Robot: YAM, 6 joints.
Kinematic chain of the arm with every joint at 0, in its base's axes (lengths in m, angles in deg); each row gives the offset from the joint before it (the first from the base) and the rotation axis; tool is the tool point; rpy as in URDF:
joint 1: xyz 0 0 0.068 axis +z
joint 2: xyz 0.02 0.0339 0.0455 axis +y
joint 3: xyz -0.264 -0.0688 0 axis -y
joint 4: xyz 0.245 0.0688 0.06 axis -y
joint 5: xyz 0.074 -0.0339 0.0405 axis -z
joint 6: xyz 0.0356 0 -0.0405 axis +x
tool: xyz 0 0 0 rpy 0 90 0
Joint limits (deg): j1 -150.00..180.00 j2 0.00..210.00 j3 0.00..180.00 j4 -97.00..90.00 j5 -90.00..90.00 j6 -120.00..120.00
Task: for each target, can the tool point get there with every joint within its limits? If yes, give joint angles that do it. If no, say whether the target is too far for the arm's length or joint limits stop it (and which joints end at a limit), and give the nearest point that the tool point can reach.
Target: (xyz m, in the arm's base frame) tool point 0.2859 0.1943 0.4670
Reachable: yes | joints 34.25 85.16 81.71 27.85 0.43 16.43
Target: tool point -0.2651 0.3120 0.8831
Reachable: no: too far | nearest point -0.1959 0.2306 0.6719 | short by 0.237 m
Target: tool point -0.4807 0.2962 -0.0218
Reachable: yes | joints 146.03 167.73 112.03 42.65 -40.10 24.67
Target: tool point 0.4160 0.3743 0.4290
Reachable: yes | joints 42.15 147.15 160.22 19.14 2.65 12.26
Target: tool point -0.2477 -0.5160 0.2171
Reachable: yes | joints -115.94 138.55 112.45 17.04 -4.77 46.89
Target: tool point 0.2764 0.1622 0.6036
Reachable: yes | joints 34.26 96.64 126.88 0.72 37.19 48.45
